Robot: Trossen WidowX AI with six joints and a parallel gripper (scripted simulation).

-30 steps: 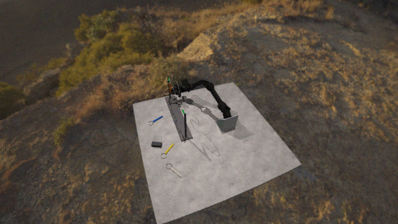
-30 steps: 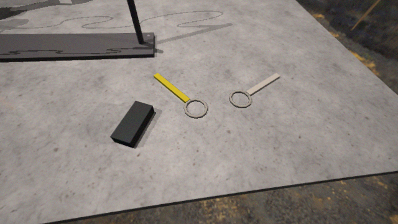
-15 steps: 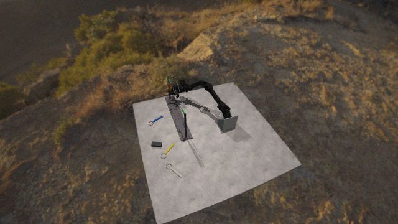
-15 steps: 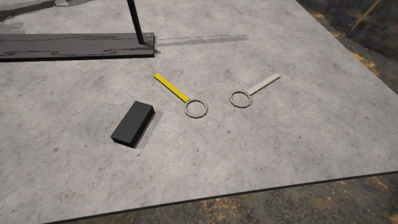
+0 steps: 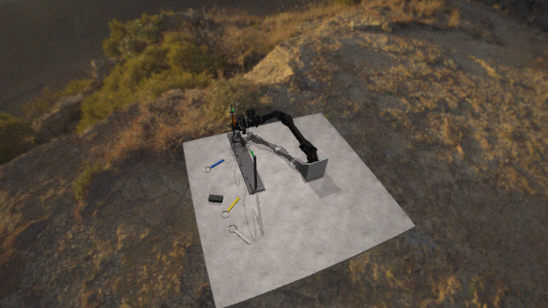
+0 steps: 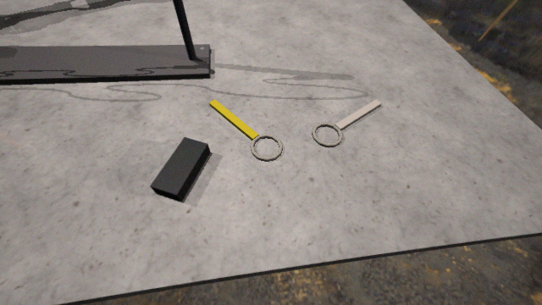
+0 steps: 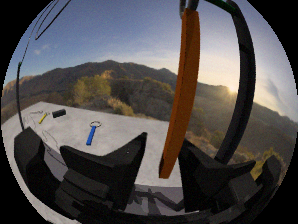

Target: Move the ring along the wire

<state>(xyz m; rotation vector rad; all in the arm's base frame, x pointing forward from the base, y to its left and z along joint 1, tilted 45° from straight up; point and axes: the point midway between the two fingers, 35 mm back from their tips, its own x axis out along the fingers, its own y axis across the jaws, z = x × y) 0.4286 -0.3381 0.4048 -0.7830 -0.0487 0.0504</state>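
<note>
My gripper tip is 30 mm past the orange-handled ring and 90 mm below it. From my gripper tip the other things lie so: black block (230 mm ahead, 530 mm to the left, 130 mm below); then blue-handled ring (200 mm ahead, 240 mm to the left, 140 mm below); then yellow-handled ring (170 mm ahead, 630 mm to the left, 140 mm below).
</note>
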